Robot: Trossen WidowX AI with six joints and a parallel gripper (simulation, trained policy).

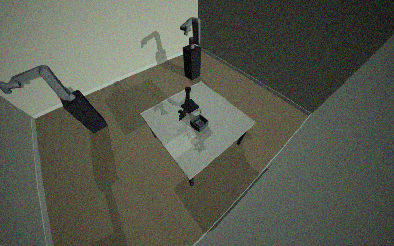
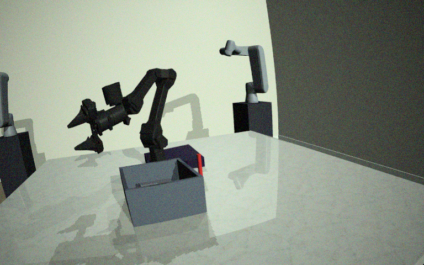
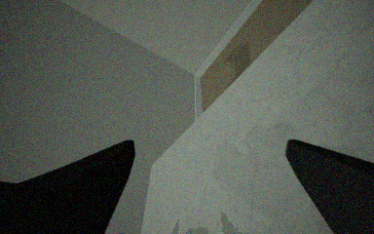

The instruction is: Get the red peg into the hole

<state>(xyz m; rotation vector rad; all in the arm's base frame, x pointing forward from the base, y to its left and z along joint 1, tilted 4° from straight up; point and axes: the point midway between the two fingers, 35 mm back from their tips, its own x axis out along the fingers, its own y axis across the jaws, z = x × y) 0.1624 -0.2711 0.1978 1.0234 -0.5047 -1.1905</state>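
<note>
The red peg lies 420 mm to the left of my gripper tip, 160 mm below it and 10 mm behind it. Round my gripper tip: grey plate 240 mm to the left, 150 mm below, 140 mm ahead; grey box 240 mm to the left, 170 mm below, 140 mm ahead.
</note>
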